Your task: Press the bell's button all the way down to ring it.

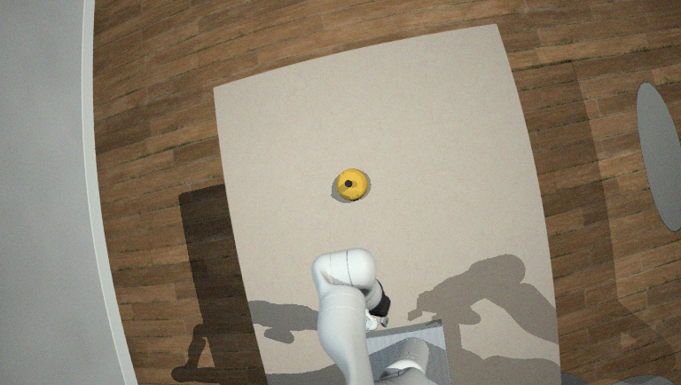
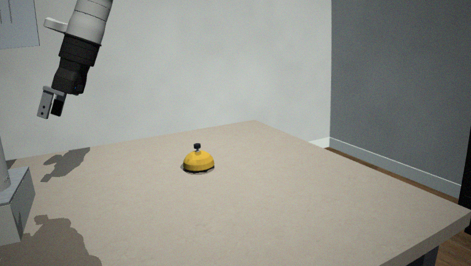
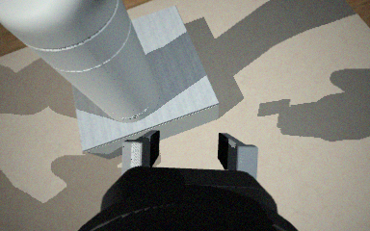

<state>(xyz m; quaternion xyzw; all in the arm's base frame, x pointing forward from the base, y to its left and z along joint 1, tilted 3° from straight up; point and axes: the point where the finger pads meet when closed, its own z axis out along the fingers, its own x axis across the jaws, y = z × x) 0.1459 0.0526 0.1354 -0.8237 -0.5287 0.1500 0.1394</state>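
Now: hand 33 cm short of the black button, 1 cm to the right of it and 16 cm above it.
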